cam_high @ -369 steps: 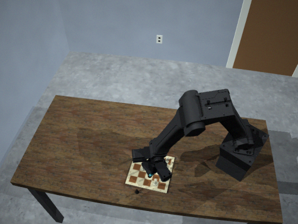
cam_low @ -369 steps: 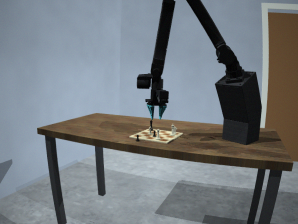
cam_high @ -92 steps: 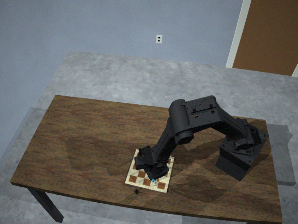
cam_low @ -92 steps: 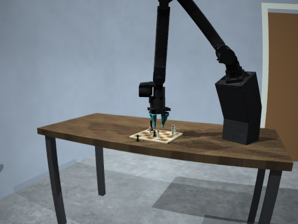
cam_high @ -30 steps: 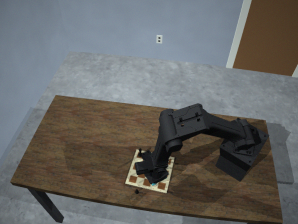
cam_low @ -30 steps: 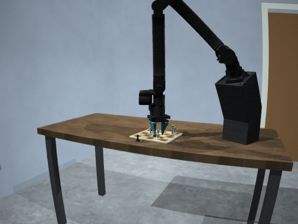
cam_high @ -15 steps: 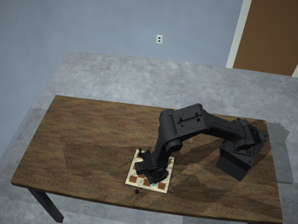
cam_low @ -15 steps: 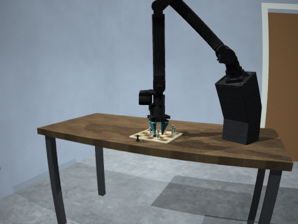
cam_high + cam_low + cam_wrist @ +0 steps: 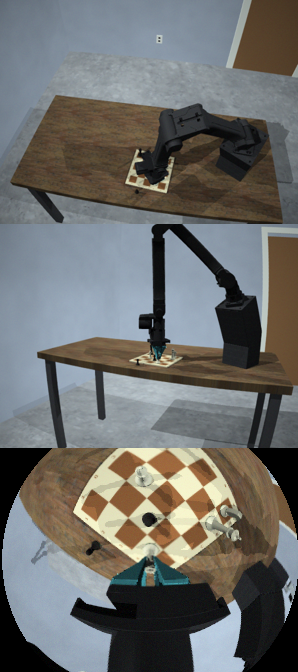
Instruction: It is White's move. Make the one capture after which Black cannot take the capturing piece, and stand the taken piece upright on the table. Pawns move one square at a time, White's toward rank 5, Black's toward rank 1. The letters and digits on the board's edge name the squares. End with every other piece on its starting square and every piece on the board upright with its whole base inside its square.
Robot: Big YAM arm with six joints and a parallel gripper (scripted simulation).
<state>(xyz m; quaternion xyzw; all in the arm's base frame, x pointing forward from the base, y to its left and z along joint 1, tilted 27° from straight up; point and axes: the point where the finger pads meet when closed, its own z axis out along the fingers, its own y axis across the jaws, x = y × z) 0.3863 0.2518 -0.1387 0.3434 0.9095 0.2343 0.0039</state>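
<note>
Now: the chessboard 7 cm to the right of my hand, 5 cm ahead of it and 3 cm below it. From my hand the other things lie so: tall black piece: 14 cm to the right, 14 cm ahead; tall white piece: 12 cm to the right, 2 cm behind.
</note>
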